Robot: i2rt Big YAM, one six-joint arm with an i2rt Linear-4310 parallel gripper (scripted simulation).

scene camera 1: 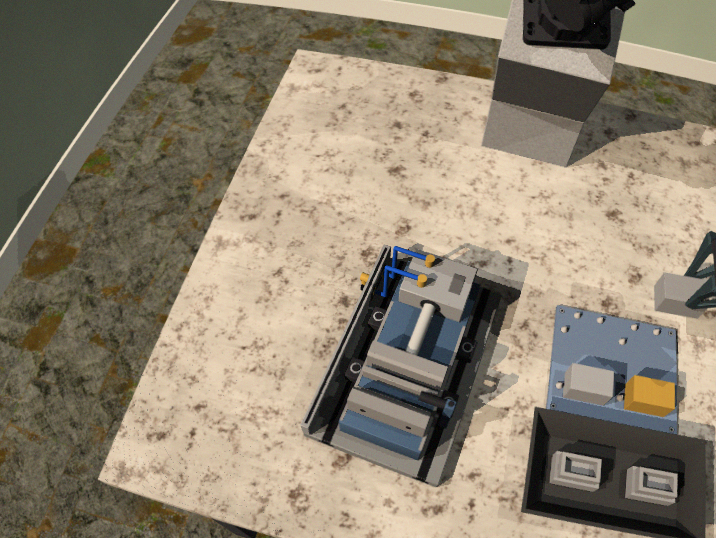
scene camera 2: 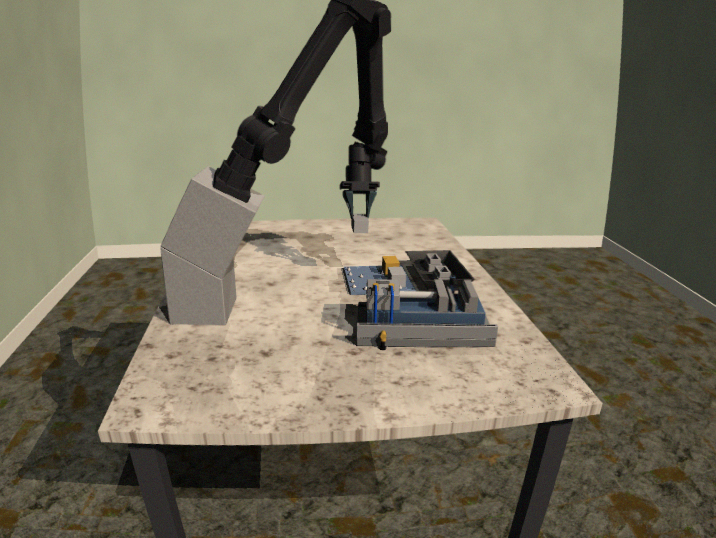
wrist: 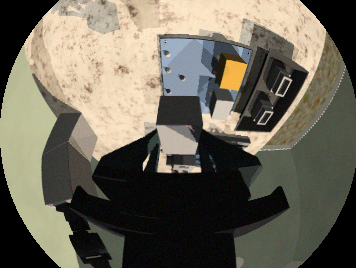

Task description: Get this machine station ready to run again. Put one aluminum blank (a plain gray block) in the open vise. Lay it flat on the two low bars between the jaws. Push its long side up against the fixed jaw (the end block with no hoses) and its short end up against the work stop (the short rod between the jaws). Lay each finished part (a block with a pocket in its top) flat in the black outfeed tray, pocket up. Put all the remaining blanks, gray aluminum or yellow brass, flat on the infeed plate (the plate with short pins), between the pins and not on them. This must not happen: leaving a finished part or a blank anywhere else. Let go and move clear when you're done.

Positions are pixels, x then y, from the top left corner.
Scene:
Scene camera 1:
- yellow brass blank: 645, 395
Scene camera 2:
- my gripper: 359, 219
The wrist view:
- my gripper: 179, 133
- yellow brass blank: 231, 69

